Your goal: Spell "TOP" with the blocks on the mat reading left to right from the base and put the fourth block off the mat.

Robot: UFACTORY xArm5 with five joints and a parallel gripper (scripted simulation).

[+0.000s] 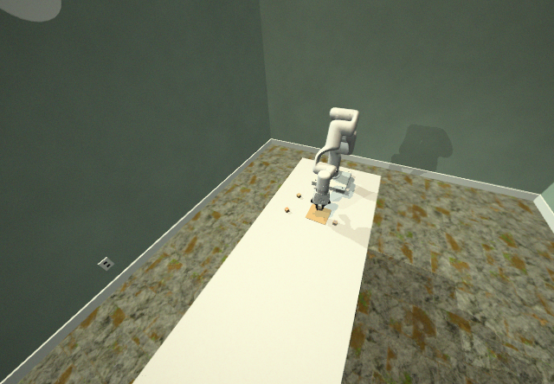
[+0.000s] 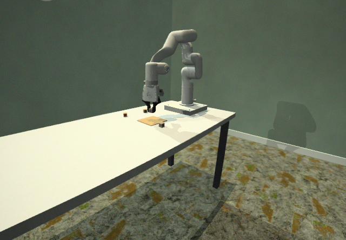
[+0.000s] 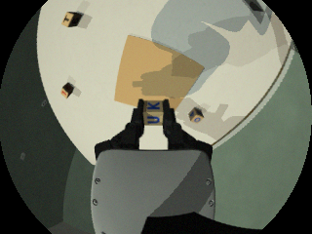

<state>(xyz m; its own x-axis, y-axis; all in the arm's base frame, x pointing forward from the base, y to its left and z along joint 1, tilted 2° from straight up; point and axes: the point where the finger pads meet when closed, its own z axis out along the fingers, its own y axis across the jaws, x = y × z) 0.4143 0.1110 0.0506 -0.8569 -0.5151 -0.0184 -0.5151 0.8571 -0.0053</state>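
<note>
My hand is 10 mm past the tan mat, 10 mm to the left of it and 80 mm above it.
</note>
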